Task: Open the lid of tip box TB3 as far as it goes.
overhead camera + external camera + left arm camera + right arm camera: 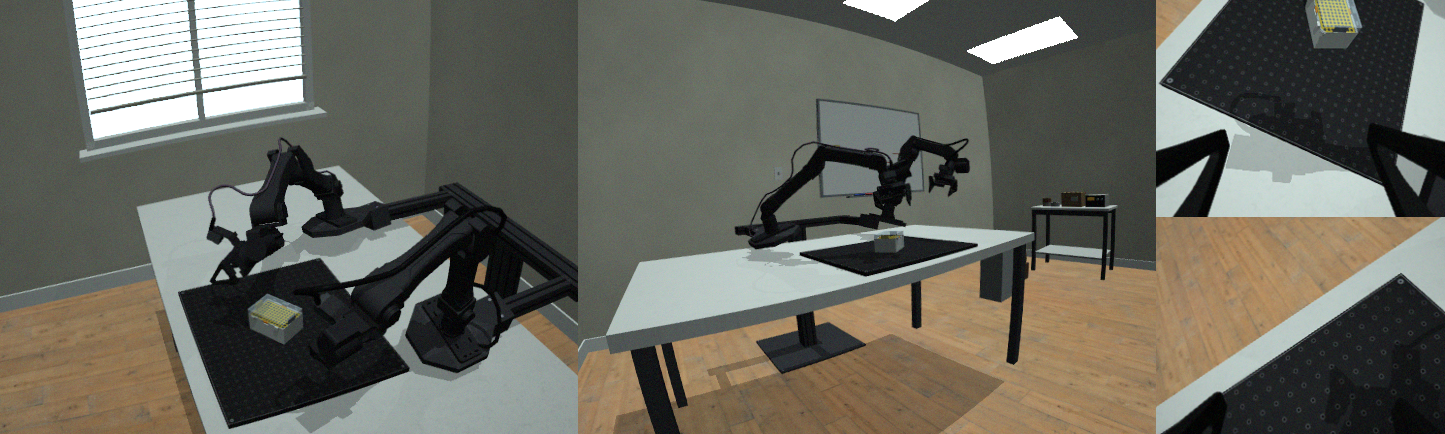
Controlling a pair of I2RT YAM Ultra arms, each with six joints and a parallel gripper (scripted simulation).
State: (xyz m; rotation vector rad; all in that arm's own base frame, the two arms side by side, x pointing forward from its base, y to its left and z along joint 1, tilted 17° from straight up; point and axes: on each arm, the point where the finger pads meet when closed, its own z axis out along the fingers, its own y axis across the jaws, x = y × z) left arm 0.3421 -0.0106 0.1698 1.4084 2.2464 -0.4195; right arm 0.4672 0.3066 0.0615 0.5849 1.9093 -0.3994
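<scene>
Right now the tip box is 33 cm to the right of my left hand and 17 cm below it.
My right hand is 12 cm past the tip box, 7 cm to the right of it and 14 cm above it.
</scene>
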